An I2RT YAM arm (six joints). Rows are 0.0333 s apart.
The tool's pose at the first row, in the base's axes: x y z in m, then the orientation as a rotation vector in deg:
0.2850 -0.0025 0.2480 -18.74 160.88 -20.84
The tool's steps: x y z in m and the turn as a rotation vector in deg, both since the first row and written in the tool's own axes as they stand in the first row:
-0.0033 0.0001 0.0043 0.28 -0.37 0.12
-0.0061 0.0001 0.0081 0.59 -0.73 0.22
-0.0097 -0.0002 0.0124 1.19 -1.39 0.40
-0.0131 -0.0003 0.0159 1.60 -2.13 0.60
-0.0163 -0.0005 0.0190 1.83 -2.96 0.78
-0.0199 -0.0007 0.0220 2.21 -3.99 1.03
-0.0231 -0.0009 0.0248 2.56 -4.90 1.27
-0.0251 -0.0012 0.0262 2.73 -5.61 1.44
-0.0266 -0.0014 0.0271 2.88 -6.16 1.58
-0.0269 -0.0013 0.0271 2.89 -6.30 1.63
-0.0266 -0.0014 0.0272 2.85 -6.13 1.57
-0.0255 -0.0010 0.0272 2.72 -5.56 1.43
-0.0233 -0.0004 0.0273 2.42 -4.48 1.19
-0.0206 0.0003 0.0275 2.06 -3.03 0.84
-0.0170 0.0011 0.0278 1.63 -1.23 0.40
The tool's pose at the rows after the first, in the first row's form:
0.2894 -0.0025 0.2448 -18.54 160.45 -21.11
0.2932 -0.0026 0.2420 -18.37 160.02 -21.42
0.2979 -0.0028 0.2390 -18.04 159.22 -22.03
0.3022 -0.0028 0.2367 -17.74 158.40 -22.35
0.3062 -0.0028 0.2347 -17.52 157.53 -22.40
0.3105 -0.0027 0.2329 -17.19 156.44 -22.59
0.3144 -0.0027 0.2312 -16.86 155.46 -22.76
0.3168 -0.0027 0.2305 -16.66 154.73 -22.76
0.3185 -0.0027 0.2301 -16.49 154.16 -22.79
0.3188 -0.0026 0.2301 -16.43 154.03 -22.75
0.3185 -0.0028 0.2300 -16.50 154.20 -22.76
0.3174 -0.0027 0.2296 -16.67 154.78 -22.77
0.3153 -0.0027 0.2288 -16.96 155.91 -22.71
0.3127 -0.0028 0.2277 -17.39 157.40 -22.69
0.3093 -0.0030 0.2263 -17.93 159.25 -22.68

